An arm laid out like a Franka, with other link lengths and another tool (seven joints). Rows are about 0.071 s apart.
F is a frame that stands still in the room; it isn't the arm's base.
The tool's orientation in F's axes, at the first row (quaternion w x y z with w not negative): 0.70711 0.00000 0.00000 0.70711
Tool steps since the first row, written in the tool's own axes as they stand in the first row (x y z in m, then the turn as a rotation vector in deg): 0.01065 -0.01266 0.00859 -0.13 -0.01 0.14; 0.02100 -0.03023 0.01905 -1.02 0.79 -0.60; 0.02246 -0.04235 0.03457 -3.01 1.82 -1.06; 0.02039 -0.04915 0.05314 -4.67 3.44 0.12; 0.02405 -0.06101 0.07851 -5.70 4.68 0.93; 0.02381 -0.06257 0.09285 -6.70 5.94 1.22; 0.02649 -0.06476 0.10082 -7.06 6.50 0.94; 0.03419 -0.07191 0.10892 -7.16 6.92 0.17
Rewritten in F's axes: 0.01266 0.01065 0.00859 0.01 -0.13 0.14; 0.03023 0.02100 0.01905 -0.79 -1.02 -0.60; 0.04235 0.02246 0.03457 -1.82 -3.01 -1.06; 0.04915 0.02039 0.05314 -3.44 -4.67 0.12; 0.06101 0.02405 0.07851 -4.68 -5.70 0.93; 0.06257 0.02381 0.09285 -5.94 -6.70 1.22; 0.06476 0.02649 0.10082 -6.50 -7.06 0.94; 0.07191 0.03419 0.10892 -6.92 -7.16 0.17
